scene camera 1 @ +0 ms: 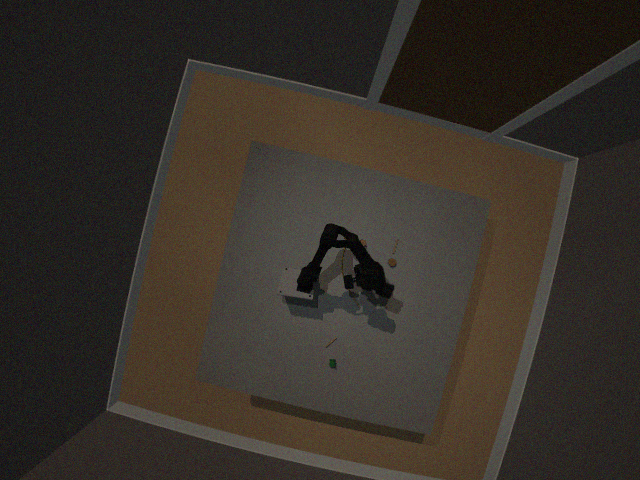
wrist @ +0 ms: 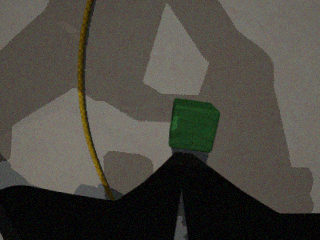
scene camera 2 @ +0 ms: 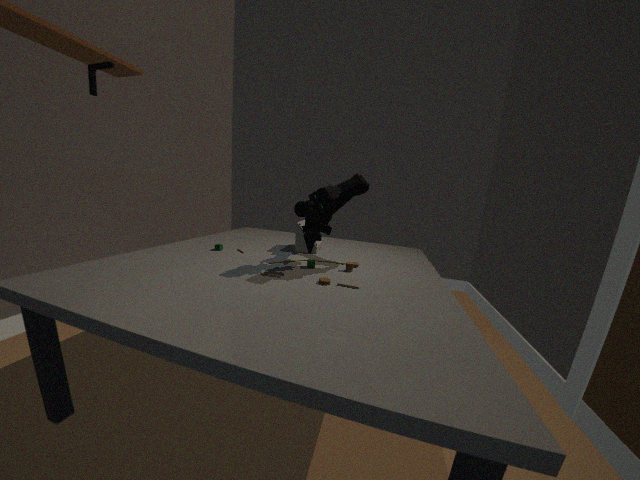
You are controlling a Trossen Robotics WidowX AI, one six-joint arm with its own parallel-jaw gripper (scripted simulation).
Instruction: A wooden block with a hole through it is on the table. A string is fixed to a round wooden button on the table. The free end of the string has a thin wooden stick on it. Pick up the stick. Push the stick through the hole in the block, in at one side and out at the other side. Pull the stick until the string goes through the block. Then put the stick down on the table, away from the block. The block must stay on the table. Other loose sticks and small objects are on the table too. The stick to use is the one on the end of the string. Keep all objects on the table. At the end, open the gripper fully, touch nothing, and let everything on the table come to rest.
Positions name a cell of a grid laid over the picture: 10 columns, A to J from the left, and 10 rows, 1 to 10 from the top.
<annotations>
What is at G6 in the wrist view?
A green cube.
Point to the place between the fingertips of my gripper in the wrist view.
F7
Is my gripper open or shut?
Shut.
</annotations>
